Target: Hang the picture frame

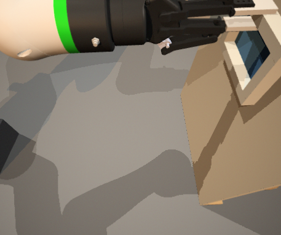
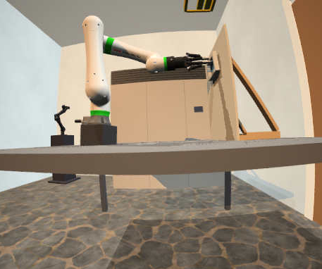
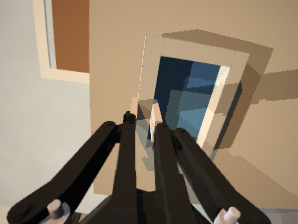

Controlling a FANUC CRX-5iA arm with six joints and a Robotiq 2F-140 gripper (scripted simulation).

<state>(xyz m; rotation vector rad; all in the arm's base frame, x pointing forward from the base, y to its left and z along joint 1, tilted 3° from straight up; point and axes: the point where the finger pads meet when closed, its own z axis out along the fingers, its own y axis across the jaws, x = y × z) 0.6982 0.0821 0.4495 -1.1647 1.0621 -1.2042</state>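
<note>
Now: the picture frame 4 cm ahead of my hand and 5 cm below it. Round my hand: tan wall board 6 cm ahead, 22 cm below.
</note>
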